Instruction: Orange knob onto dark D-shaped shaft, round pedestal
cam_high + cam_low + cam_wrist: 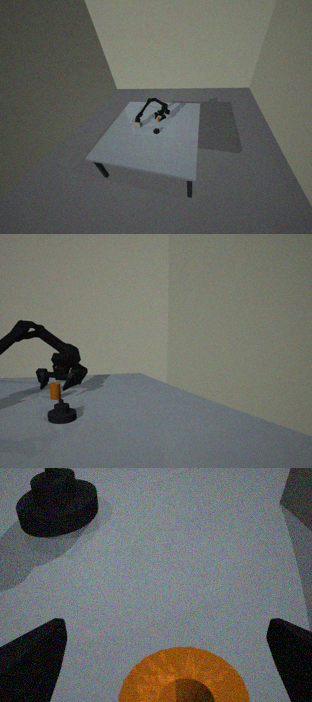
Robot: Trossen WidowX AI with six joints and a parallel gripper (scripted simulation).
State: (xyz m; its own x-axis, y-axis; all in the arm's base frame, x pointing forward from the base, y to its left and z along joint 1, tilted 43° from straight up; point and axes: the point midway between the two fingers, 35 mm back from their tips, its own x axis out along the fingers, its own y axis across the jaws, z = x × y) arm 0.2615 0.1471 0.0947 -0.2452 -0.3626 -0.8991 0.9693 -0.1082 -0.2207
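The orange knob lies 40 mm to the left of my gripper tip, 20 mm below it and 10 mm ahead of it. Round my gripper tip: dark round pedestal: 180 mm to the right, 60 mm ahead, 20 mm below.
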